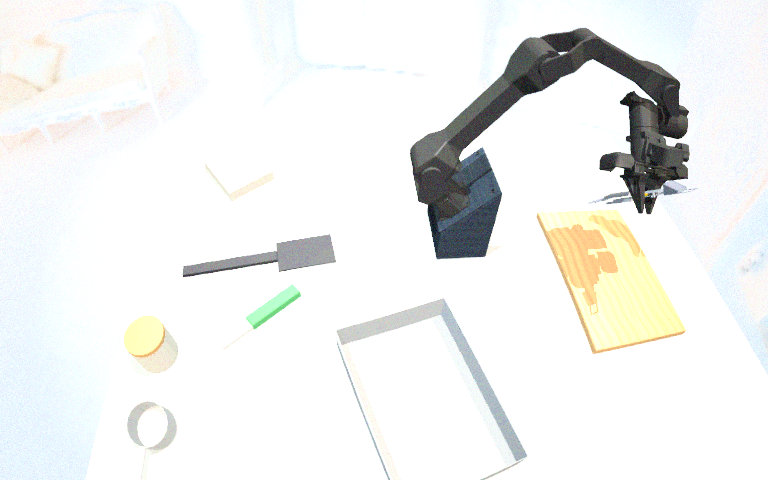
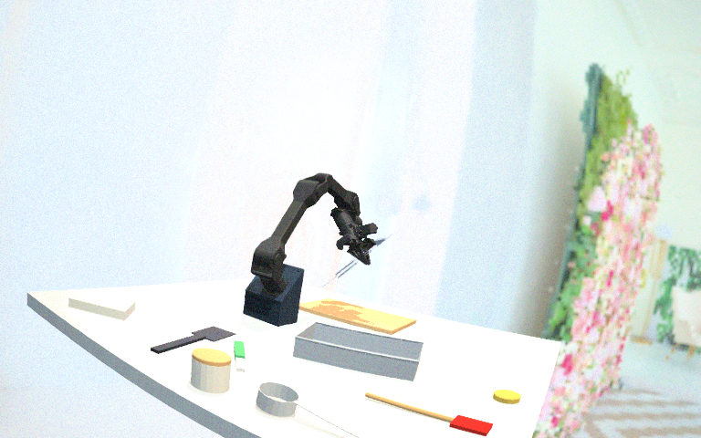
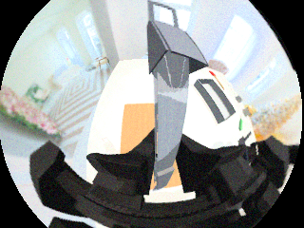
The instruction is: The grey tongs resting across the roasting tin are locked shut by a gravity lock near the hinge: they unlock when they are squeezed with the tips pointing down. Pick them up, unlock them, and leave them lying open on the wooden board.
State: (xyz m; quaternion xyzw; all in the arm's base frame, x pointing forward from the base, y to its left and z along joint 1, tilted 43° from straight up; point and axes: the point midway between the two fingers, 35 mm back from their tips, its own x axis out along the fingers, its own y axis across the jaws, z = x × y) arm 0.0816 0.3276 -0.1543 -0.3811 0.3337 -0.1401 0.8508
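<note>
Right now the wooden board is 180 mm below my gripper tip, 20 mm behind it and 10 mm to the left of it. From my gripper tip the other things lie so: dark spatula: 710 mm to the right, 190 mm below, 60 mm behind; then grey roasting tin: 410 mm to the right, 240 mm ahead, 160 mm below; then yellow disc: 650 mm ahead, 410 mm to the right, 180 mm below.
</note>
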